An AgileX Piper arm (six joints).
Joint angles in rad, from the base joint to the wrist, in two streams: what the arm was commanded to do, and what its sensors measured. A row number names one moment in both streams.
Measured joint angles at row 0:
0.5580, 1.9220, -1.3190, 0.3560, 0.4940, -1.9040
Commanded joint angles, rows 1 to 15:
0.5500, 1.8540, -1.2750, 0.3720, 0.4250, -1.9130
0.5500, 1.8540, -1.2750, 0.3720, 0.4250, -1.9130
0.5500, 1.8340, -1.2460, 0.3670, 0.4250, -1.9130
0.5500, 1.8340, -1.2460, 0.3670, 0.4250, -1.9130
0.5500, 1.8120, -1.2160, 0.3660, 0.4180, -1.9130
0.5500, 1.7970, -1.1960, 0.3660, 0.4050, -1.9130
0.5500, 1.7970, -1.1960, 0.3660, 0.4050, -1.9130
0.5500, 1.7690, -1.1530, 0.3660, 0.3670, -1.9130
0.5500, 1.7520, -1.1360, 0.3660, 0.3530, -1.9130
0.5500, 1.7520, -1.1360, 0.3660, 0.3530, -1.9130
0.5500, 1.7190, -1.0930, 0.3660, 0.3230, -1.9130
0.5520, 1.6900, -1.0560, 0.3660, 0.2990, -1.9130
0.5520, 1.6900, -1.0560, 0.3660, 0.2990, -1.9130
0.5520, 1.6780, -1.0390, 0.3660, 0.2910, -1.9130
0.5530, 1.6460, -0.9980, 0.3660, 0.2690, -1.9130
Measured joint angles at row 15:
0.5580, 1.7040, -1.0330, 0.3520, 0.3700, -1.9050
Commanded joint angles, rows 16 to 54:
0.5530, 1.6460, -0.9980, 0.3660, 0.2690, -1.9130
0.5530, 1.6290, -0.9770, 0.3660, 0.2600, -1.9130
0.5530, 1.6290, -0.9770, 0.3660, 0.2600, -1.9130
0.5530, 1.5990, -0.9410, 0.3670, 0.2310, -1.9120
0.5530, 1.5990, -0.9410, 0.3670, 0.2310, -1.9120
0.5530, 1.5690, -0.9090, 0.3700, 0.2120, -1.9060
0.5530, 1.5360, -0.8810, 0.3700, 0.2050, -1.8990
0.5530, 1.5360, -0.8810, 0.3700, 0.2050, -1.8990
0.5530, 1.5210, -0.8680, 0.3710, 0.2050, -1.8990
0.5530, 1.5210, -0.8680, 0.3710, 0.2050, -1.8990
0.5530, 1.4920, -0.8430, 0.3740, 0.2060, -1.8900
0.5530, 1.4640, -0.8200, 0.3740, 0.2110, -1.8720
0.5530, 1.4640, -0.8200, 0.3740, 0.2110, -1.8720
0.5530, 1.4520, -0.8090, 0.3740, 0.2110, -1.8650
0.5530, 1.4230, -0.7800, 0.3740, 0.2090, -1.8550
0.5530, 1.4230, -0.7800, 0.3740, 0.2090, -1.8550
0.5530, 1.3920, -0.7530, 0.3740, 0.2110, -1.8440
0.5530, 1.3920, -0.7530, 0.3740, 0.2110, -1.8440
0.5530, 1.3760, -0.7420, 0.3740, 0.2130, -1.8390
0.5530, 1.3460, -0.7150, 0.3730, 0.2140, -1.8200
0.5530, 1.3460, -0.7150, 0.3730, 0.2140, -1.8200
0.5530, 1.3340, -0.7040, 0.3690, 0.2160, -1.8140
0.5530, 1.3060, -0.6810, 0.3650, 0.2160, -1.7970
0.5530, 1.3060, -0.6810, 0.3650, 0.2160, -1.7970
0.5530, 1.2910, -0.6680, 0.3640, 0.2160, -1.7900
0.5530, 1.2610, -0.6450, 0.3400, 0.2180, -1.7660
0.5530, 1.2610, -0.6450, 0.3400, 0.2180, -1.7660
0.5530, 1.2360, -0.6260, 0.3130, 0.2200, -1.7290
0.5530, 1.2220, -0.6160, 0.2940, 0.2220, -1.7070
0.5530, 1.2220, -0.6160, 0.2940, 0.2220, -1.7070
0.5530, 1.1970, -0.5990, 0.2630, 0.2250, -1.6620
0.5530, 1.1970, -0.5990, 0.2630, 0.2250, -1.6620
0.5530, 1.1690, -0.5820, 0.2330, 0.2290, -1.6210
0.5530, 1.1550, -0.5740, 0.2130, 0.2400, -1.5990
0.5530, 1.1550, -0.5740, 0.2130, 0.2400, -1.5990
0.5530, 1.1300, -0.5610, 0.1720, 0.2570, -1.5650
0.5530, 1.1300, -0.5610, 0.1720, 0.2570, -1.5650
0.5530, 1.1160, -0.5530, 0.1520, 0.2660, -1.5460
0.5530, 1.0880, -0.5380, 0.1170, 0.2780, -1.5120
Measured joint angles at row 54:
0.5580, 1.1400, -0.5480, 0.1700, 0.3080, -1.5600
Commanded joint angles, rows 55 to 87:
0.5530, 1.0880, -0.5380, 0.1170, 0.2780, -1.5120
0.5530, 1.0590, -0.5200, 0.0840, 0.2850, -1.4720
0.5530, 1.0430, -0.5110, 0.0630, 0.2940, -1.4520
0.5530, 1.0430, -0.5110, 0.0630, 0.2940, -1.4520
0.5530, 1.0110, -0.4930, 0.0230, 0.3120, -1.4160
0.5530, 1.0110, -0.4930, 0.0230, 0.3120, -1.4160
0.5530, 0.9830, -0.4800, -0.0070, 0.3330, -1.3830
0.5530, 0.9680, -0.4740, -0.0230, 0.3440, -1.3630
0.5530, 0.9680, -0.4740, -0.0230, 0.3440, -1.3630
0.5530, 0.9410, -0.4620, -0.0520, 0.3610, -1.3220
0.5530, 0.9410, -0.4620, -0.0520, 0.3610, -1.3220
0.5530, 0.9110, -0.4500, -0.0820, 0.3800, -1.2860
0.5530, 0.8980, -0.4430, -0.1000, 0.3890, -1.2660
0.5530, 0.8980, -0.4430, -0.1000, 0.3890, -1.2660
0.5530, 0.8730, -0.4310, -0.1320, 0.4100, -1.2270
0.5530, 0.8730, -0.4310, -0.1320, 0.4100, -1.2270
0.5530, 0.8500, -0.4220, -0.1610, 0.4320, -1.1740
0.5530, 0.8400, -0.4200, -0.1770, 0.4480, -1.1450
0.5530, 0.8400, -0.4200, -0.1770, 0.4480, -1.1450
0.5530, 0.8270, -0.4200, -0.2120, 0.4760, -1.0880
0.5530, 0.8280, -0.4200, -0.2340, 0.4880, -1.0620
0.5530, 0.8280, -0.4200, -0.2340, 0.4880, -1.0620
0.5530, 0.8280, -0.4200, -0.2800, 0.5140, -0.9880
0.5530, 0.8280, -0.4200, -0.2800, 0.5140, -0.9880
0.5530, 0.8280, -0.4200, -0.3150, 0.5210, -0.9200
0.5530, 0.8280, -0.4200, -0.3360, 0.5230, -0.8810
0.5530, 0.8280, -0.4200, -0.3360, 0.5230, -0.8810
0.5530, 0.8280, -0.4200, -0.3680, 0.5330, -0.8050
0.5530, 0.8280, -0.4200, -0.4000, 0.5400, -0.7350
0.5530, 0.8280, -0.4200, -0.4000, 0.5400, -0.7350
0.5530, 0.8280, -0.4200, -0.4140, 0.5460, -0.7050
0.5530, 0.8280, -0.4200, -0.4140, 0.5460, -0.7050
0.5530, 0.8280, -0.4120, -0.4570, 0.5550, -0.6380
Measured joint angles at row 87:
0.5580, 0.8450, -0.4110, -0.3710, 0.5880, -0.7310
